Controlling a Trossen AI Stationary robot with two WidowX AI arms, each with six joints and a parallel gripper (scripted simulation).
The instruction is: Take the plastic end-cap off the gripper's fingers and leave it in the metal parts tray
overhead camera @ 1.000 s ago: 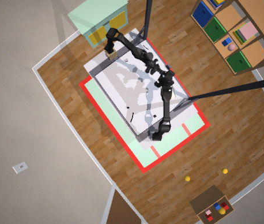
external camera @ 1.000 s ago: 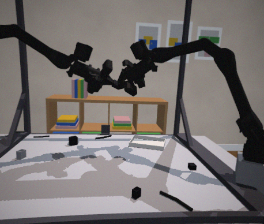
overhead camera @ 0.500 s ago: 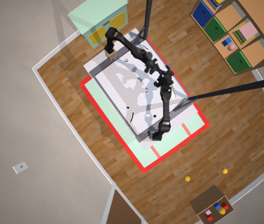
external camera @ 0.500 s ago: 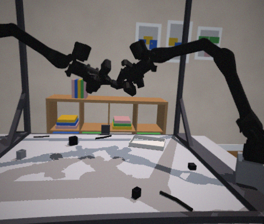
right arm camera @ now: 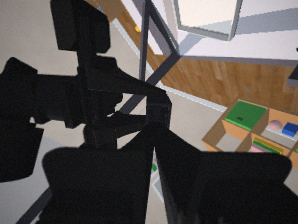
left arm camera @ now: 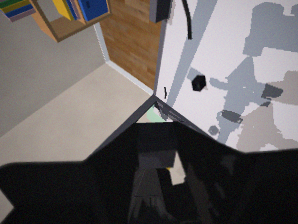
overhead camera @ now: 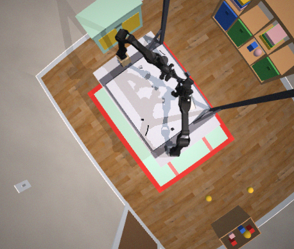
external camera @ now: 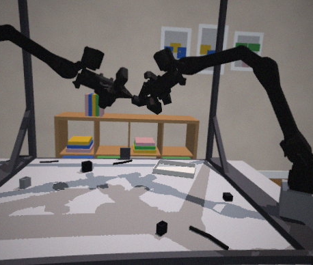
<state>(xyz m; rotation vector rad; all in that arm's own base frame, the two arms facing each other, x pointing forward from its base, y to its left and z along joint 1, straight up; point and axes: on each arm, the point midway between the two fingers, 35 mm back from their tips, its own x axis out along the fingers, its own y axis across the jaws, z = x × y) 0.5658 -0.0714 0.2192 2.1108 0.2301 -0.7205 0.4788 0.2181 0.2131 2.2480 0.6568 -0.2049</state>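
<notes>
My right hand is 40 mm to the right of the black end-cap, 20 mm past it and 20 mm above it.
Now: left hand 30 mm to the left of the black end-cap and 10 mm above it.
</notes>
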